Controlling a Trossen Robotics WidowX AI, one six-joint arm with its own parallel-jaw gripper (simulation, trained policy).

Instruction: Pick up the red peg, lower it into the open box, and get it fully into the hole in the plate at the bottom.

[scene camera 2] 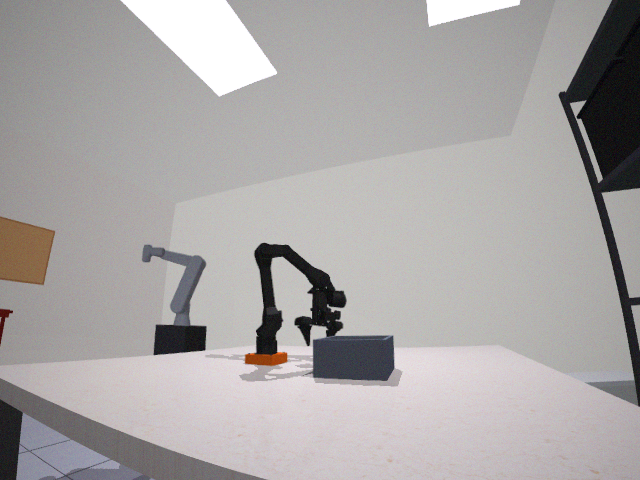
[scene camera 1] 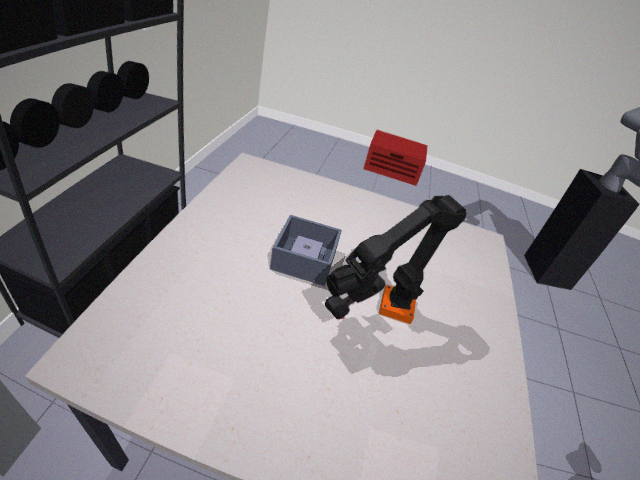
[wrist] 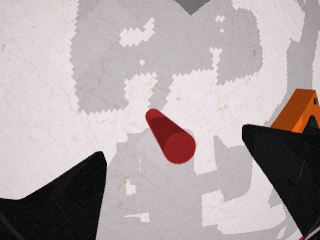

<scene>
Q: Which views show my gripper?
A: Scene camera 2, scene camera 1 and the wrist view: all of them.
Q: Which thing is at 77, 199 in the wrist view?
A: My gripper.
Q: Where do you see a grey box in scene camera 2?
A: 369, 357
</scene>
